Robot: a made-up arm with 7 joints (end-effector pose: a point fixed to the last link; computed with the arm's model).
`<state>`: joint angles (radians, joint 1 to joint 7).
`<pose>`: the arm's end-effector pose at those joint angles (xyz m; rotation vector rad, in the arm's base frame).
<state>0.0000 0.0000 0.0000 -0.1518 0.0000 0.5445 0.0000</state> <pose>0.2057 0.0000 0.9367 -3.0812 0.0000 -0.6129</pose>
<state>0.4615 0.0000 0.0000 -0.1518 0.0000 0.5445 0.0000</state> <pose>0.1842 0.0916 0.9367 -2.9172 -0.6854 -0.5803</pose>
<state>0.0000 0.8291 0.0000 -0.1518 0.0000 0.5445 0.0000</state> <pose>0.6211 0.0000 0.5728 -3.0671 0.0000 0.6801</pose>
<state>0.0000 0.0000 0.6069 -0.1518 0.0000 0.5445 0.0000</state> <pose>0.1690 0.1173 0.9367 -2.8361 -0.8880 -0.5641</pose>
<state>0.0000 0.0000 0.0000 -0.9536 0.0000 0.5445 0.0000</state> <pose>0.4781 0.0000 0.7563 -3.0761 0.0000 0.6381</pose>
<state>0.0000 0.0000 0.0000 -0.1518 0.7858 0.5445 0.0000</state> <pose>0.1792 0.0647 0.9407 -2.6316 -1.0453 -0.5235</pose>
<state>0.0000 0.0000 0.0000 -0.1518 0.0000 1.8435 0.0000</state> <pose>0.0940 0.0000 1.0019 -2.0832 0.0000 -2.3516</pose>
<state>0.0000 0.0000 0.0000 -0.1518 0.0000 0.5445 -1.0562</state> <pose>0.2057 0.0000 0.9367 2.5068 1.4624 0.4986</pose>
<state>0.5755 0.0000 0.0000 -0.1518 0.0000 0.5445 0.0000</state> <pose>0.1726 0.1120 0.9367 -2.8547 -0.8449 -0.5678</pose>
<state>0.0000 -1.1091 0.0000 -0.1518 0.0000 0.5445 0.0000</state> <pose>-0.4938 0.0000 0.7583 -2.2967 0.0000 -2.1435</pose>
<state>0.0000 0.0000 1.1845 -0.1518 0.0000 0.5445 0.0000</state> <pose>0.0775 0.1906 0.9367 -2.3931 -1.6101 -0.4760</pose>
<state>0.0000 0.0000 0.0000 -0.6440 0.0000 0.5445 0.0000</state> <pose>0.3911 0.0000 0.8516 -3.1377 0.0000 0.1562</pose>
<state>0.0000 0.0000 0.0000 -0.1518 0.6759 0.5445 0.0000</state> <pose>0.1858 0.0573 0.9397 -2.7146 -0.9143 -0.5400</pose>
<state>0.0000 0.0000 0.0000 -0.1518 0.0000 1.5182 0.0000</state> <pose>0.1286 0.0000 1.0005 -2.4365 0.0000 -1.9832</pose>
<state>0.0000 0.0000 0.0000 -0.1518 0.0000 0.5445 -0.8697</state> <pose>0.2057 0.0000 0.9367 2.6571 1.2342 0.5285</pose>
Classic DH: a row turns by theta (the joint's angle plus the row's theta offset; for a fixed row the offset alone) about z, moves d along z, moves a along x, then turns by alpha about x. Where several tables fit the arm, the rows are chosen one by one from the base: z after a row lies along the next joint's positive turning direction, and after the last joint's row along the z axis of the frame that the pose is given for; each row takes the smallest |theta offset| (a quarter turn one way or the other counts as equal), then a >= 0, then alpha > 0; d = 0 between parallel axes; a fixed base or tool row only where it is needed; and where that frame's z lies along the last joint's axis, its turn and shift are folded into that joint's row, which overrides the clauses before.
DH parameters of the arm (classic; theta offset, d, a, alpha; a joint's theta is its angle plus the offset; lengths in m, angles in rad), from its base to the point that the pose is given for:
joint 1: 0 0.2828 0 -1.5708
joint 2: 0 0 0 1.5708
joint 3: 0 0.2424 0.1291 1.5708
joint 4: 0 0 -0.078 -1.5708
joint 5: 0 0.3629 0 1.5708
joint 6: 0 0 0.107 1.5708
joint 7: 0 0 0 0

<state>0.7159 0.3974 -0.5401 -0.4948 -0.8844 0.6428 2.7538</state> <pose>0.4879 0.1372 0.7732 -0.1581 -2.7432 1.1030</pose>
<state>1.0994 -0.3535 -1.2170 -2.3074 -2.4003 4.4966 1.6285</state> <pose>0.3390 -0.0699 0.4382 -1.7506 -1.1356 -0.4959</pose>
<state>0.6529 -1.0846 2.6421 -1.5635 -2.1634 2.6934 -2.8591</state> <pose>-0.4928 -0.1408 -0.0428 -0.7626 -1.8662 0.0864</pose>
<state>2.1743 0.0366 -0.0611 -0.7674 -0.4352 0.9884 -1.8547</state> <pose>-0.2103 0.3945 0.8519 -0.7640 2.7031 0.3183</pose>
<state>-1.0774 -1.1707 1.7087 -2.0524 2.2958 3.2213 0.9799</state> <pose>0.3655 0.2773 0.3321 -1.0472 1.5867 -0.7904</pose>
